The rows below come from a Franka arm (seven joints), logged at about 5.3 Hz.
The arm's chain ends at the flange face. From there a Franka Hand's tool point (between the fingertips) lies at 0.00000 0.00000 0.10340 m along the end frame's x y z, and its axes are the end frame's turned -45 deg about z.
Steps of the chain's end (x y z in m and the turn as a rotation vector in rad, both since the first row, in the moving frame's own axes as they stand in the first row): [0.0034 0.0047 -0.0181 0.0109 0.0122 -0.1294]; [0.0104 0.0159 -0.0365 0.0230 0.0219 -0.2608]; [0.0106 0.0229 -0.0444 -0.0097 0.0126 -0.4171]
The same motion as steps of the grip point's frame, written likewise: [0.0008 0.0057 -0.0181 -0.0009 0.0163 -0.1294]; [-0.0007 0.0181 -0.0366 0.0008 0.0317 -0.2608]; [-0.0082 0.0252 -0.0444 -0.0158 0.0021 -0.4171]
